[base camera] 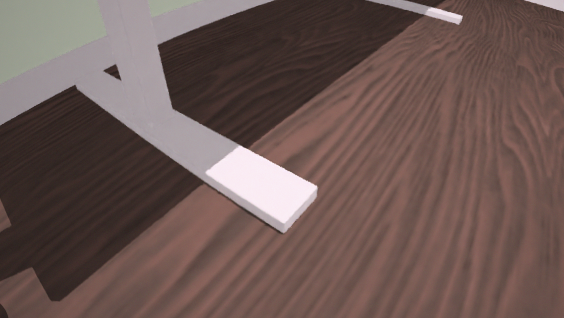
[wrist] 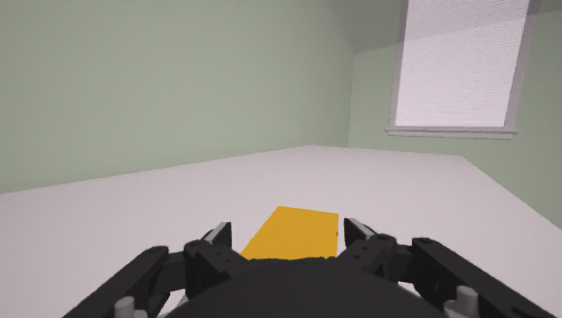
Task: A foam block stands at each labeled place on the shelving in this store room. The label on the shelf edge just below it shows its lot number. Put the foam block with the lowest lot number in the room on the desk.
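Frame: origin at the arm's base, x ahead, y left, z up, level; millimetres.
Where they show: gripper, fingertip midpoint: (wrist: 287, 232).
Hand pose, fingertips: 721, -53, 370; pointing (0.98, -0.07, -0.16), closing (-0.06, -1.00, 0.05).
Observation:
Things, the pixels of their centre, and the offset from my fingertips, as dx, dy, dz. "pt": a spot on its surface instead. Level surfaces: height alone.
- orange-yellow foam block, body centre: (wrist: 297, 258) +4, -8, -24
- white desk top, surface height: dz -47
- leg, surface spot: (base camera: 137, 60) pt -178, +277, -606
- dark wood floor, surface height: dz -767
An orange-yellow foam block (wrist: 295, 234) lies on the white desk top (wrist: 150, 215) in the wrist view, between my gripper's open fingers and turned a little to them; its near end is hidden behind the gripper body. My gripper (wrist: 287, 232) is open, its fingertips apart on either side of the block, with a gap to the left fingertip and a narrow one to the right. In the base camera view a white desk foot (base camera: 262, 185) and the leg (base camera: 137, 60) above it show. No shelving or lot label shows.
A green wall (wrist: 150, 85) runs behind the desk's left and far side. A window (wrist: 462, 65) is in the wall at the right. A second desk foot (base camera: 445, 16) stands farther back on the dark wood floor (base camera: 425, 175). A pale baseboard (base camera: 55, 72) runs along the wall.

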